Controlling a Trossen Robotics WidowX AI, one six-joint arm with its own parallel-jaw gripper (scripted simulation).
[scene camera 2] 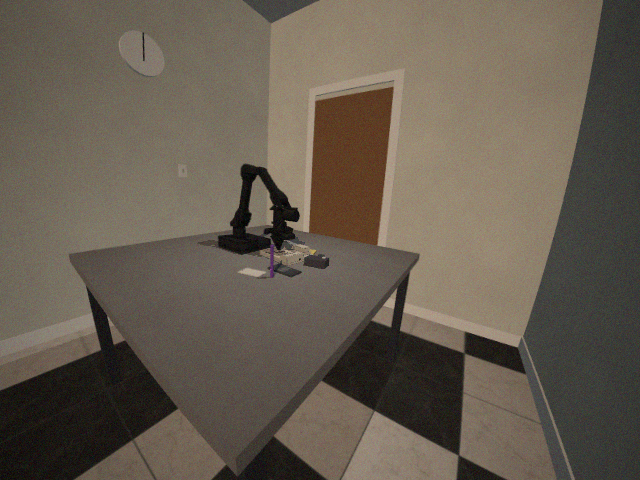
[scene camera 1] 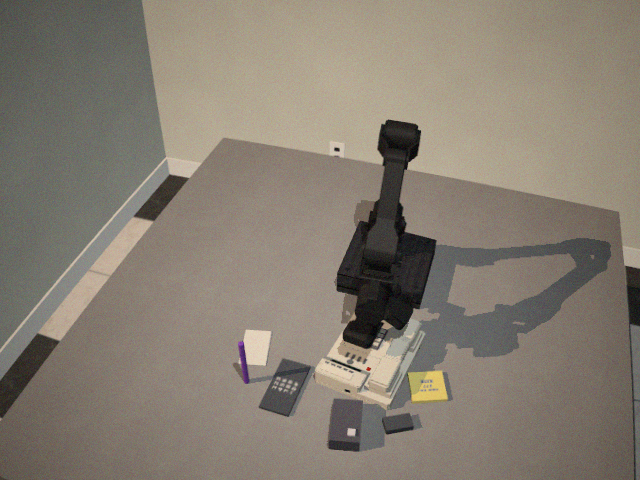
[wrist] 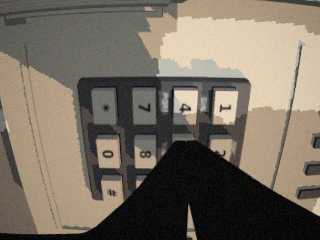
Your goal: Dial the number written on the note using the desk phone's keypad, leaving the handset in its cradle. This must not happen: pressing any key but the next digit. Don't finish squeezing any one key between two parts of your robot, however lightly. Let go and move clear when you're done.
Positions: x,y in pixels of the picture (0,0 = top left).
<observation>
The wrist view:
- my gripper: 185,151
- beige desk phone: 51,56
</observation>
